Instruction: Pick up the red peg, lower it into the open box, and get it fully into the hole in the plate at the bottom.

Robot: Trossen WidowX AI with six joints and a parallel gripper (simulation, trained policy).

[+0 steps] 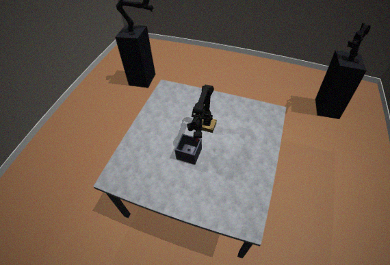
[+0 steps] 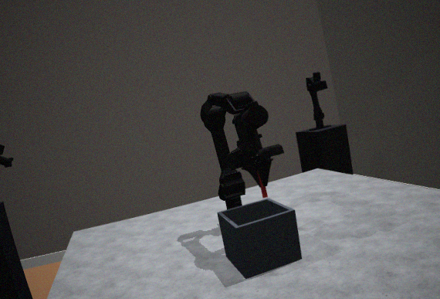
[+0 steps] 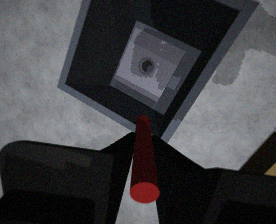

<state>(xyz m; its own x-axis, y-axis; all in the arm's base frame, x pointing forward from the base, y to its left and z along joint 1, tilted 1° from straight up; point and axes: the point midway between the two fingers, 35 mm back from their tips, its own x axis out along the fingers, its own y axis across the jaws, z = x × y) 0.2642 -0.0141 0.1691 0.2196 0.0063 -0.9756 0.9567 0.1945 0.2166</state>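
Right now the grey plate is 4 cm ahead of my gripper tip, 7 cm to the right of it and 14 cm below it. From my gripper tip the other things lie so: red peg 1 cm above.
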